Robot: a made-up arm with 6 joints. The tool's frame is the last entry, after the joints.
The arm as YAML. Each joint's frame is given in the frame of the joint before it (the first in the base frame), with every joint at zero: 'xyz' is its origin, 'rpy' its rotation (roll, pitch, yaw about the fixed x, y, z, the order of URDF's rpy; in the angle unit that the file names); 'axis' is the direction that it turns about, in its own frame. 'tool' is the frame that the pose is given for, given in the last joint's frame.
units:
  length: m
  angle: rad
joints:
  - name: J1
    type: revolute
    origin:
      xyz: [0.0, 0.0, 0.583]
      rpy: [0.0, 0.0, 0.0]
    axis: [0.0, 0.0, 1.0]
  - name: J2
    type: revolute
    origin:
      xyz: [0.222, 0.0, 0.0]
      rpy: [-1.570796, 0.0, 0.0]
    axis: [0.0, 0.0, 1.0]
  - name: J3
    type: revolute
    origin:
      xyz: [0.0, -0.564, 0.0]
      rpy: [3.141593, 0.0, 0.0]
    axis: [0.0, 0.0, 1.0]
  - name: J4
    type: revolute
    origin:
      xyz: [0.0, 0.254, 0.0]
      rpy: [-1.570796, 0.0, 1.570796]
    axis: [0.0, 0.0, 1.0]
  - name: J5
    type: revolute
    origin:
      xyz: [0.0, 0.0, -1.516]
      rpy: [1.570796, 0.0, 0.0]
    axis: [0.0, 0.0, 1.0]
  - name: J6
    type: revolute
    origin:
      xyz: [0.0, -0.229, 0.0]
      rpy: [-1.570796, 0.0, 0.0]
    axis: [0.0, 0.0, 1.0]
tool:
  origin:
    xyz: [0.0, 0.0, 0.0]
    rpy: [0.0, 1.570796, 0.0]
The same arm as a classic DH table. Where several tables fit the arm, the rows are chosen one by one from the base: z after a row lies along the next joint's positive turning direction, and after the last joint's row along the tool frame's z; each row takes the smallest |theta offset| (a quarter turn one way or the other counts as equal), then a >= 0, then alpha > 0; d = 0 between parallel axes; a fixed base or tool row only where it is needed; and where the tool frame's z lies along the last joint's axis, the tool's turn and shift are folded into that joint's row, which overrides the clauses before.
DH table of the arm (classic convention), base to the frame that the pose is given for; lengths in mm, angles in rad. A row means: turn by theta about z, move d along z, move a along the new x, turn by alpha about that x. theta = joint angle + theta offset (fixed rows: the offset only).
J1: a 222  alpha -1.5708  d 583  theta_offset 0
J2: a 564  alpha 3.1416  d 0  theta_offset -1.5708
J3: a 254  alpha -1.5708  d 0  theta_offset 0
J4: a 0  alpha 1.5708  d -1516  theta_offset 0
J5: a 0  alpha -1.5708  d 0  theta_offset 0
J6: a 0  alpha 1.5708  d -229  theta_offset 1.5708
tool (fixed): a 0  alpha 0  d 0  theta_offset -1.5708

